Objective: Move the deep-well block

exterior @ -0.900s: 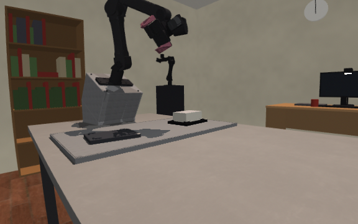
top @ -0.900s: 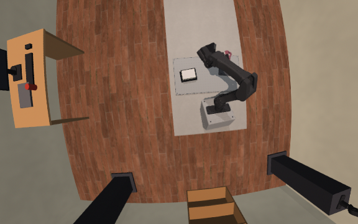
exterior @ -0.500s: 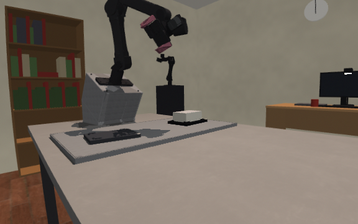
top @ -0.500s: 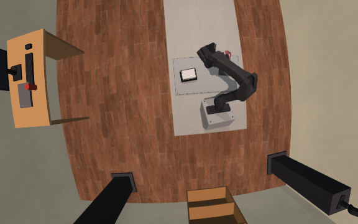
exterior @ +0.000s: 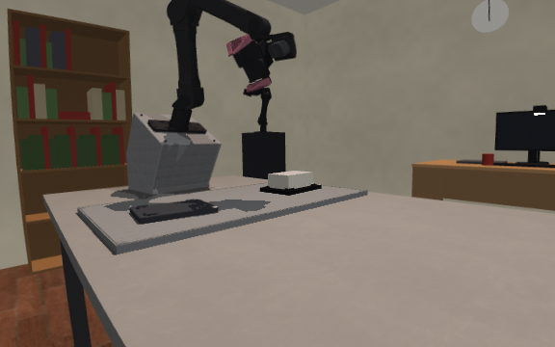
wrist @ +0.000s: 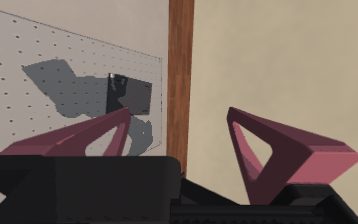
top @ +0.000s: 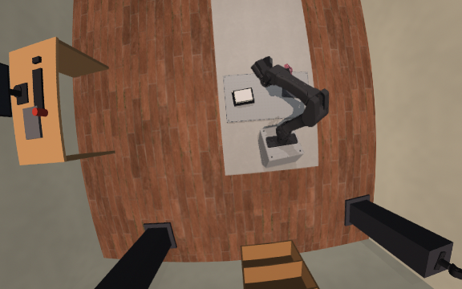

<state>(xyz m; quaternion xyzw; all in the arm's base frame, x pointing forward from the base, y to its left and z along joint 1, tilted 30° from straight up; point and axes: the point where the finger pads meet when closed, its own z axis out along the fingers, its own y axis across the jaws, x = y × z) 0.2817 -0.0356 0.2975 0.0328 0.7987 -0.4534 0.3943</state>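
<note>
Now: hand 29 cm above the white 96-well deep-well block, 22 cm to the right of it and 3 cm past it. Also, from my hand: black nest N2: 32 cm below, 19 cm to the right, 2 cm behind; then black nest N1: 32 cm below, 22 cm to the left, 3 cm behind.
</note>
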